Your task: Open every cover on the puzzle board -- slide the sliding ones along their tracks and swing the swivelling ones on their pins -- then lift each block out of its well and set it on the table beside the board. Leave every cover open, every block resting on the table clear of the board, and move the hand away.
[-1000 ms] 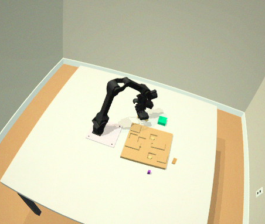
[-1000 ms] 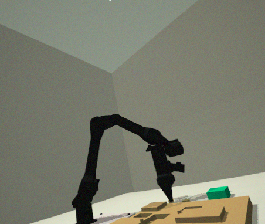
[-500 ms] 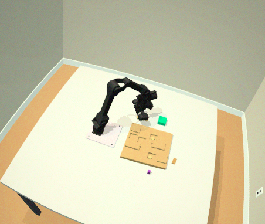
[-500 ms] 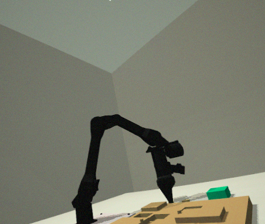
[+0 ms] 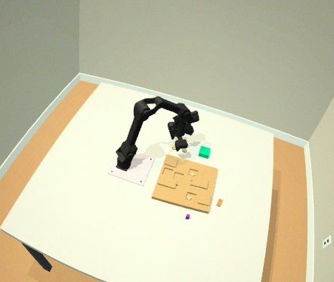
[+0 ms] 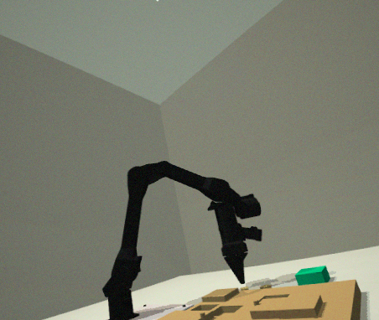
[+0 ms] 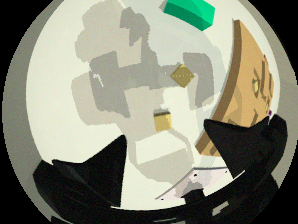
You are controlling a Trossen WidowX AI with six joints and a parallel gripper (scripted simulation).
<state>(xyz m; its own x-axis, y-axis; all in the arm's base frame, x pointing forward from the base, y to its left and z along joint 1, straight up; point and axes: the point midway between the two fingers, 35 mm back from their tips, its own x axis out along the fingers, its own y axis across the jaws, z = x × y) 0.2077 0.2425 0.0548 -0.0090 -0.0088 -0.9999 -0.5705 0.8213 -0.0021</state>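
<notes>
Right now my gripper tip is 20 cm short of the purple block, 41 cm to the left of it and 1 cm above it. The rest, counted from my gripper tip: orange block: 34 cm ahead, 26 cm to the right, 2 cm below; then green block: 17 cm ahead, 4 cm to the left, 1 cm below.
</notes>
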